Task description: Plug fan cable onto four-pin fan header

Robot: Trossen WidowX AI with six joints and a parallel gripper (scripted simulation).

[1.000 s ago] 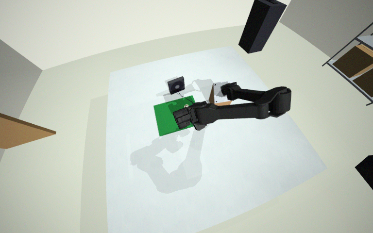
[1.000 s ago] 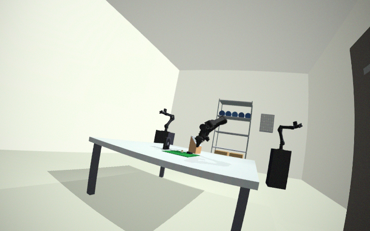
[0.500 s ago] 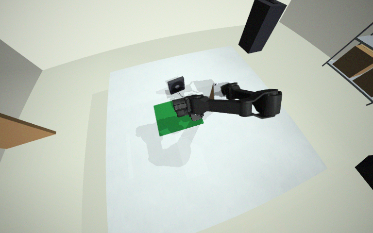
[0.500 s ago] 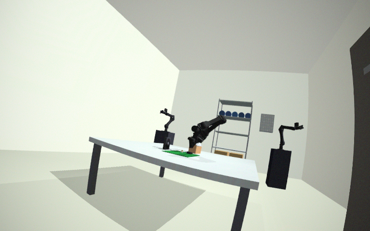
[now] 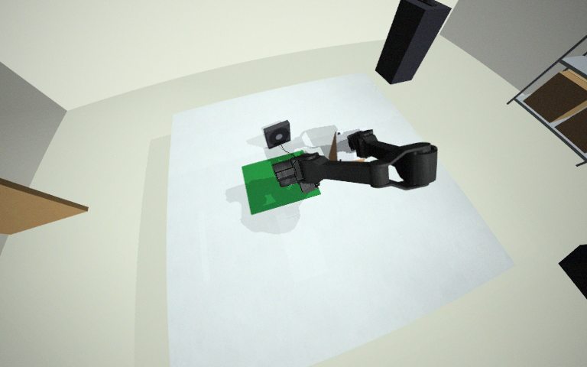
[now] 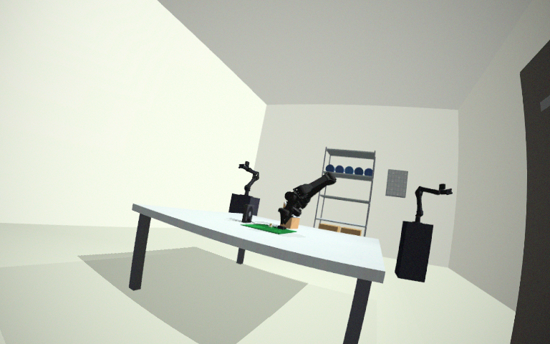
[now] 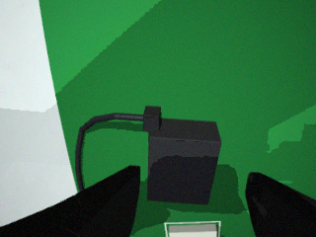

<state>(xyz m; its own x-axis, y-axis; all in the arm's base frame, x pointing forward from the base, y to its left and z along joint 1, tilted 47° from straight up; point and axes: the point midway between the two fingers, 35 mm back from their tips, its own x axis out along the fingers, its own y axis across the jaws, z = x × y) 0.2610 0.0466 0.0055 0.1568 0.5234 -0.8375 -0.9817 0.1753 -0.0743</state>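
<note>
My gripper tip is now 10 mm to the left of the black plug and 20 mm above it. Also, from my gripper tip: green board 80 mm ahead, 50 mm to the right, 50 mm below; black fan 20 mm ahead, 240 mm to the right, 20 mm above.
</note>
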